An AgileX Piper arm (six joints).
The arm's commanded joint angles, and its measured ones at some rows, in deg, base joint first. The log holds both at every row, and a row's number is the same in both.
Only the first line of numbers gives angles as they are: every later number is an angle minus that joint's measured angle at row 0.
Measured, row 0:
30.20 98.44 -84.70 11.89 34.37 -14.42
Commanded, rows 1 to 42:
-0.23 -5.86 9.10 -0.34 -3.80 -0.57
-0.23 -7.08 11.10 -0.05 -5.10 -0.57
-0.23 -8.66 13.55 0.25 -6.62 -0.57
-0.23 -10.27 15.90 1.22 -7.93 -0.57
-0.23 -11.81 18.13 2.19 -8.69 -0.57
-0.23 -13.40 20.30 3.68 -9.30 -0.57
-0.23 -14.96 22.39 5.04 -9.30 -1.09
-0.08 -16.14 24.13 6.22 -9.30 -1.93
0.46 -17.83 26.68 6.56 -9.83 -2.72
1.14 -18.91 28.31 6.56 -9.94 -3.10
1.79 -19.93 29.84 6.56 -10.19 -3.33
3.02 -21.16 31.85 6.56 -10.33 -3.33
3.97 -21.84 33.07 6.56 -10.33 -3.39
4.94 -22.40 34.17 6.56 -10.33 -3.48
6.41 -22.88 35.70 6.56 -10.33 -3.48
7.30 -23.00 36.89 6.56 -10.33 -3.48
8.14 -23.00 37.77 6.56 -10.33 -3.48
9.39 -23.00 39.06 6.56 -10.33 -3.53
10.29 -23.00 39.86 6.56 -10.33 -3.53
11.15 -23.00 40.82 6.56 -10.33 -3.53
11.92 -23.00 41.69 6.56 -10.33 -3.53
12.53 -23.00 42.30 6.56 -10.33 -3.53
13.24 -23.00 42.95 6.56 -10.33 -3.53
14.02 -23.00 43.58 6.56 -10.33 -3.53
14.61 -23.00 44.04 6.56 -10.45 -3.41
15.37 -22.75 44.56 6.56 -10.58 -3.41
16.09 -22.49 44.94 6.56 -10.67 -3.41
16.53 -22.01 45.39 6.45 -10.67 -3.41
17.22 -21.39 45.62 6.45 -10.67 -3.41
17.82 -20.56 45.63 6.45 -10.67 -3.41
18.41 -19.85 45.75 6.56 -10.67 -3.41
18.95 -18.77 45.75 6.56 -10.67 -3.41
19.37 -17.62 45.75 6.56 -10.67 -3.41
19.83 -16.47 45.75 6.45 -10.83 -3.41
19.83 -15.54 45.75 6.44 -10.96 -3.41
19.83 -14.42 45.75 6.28 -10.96 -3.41
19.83 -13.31 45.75 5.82 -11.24 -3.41
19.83 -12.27 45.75 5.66 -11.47 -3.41
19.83 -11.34 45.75 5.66 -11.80 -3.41
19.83 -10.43 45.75 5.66 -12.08 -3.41
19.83 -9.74 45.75 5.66 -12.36 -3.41
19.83 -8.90 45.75 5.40 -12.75 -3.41
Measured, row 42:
19.68 -11.74 45.52 6.23 -10.80 -2.92
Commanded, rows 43 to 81:
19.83 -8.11 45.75 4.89 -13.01 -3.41
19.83 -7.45 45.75 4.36 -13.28 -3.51
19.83 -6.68 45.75 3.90 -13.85 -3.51
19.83 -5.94 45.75 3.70 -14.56 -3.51
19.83 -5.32 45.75 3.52 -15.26 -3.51
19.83 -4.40 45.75 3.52 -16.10 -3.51
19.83 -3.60 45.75 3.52 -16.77 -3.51
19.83 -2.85 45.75 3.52 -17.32 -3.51
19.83 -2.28 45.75 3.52 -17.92 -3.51
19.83 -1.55 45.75 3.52 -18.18 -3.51
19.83 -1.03 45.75 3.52 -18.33 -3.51
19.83 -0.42 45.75 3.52 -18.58 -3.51
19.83 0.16 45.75 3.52 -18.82 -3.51
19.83 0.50 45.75 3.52 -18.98 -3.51
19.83 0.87 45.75 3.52 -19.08 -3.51
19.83 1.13 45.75 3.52 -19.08 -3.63
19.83 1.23 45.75 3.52 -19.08 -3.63
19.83 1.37 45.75 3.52 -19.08 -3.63
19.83 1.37 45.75 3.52 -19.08 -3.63
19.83 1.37 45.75 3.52 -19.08 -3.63
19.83 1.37 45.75 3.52 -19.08 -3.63
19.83 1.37 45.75 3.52 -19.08 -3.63
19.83 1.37 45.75 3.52 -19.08 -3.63
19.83 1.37 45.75 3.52 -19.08 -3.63
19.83 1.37 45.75 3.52 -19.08 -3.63
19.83 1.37 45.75 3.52 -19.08 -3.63
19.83 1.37 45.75 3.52 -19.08 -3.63
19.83 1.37 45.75 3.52 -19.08 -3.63
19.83 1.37 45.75 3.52 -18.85 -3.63
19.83 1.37 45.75 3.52 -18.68 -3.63
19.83 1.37 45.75 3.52 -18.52 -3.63
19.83 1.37 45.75 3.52 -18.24 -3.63
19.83 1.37 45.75 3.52 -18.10 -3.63
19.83 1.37 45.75 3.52 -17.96 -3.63
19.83 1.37 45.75 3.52 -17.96 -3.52
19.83 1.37 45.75 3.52 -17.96 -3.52
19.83 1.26 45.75 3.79 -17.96 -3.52
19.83 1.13 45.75 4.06 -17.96 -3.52
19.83 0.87 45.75 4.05 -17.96 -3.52
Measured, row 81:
19.68 1.35 45.52 3.81 -18.11 -3.03
